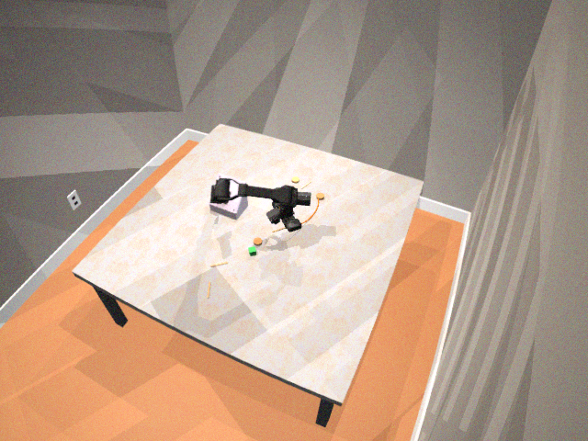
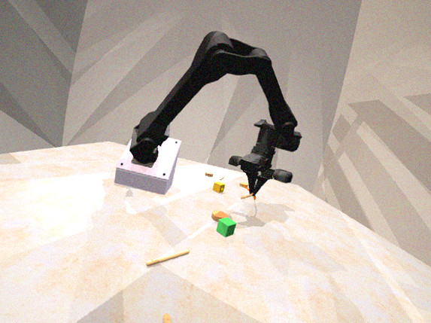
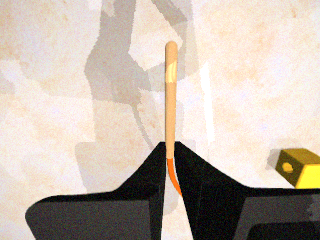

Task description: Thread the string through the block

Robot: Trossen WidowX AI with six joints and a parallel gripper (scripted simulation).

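The yellow wooden block lies 90 mm behind my gripper tip, 140 mm to the left of it and 30 mm below it. Also, from my gripper tip: thin wooden stick: 10 mm behind, 10 mm to the right; green cube: 80 mm behind, 160 mm to the right, 40 mm below.
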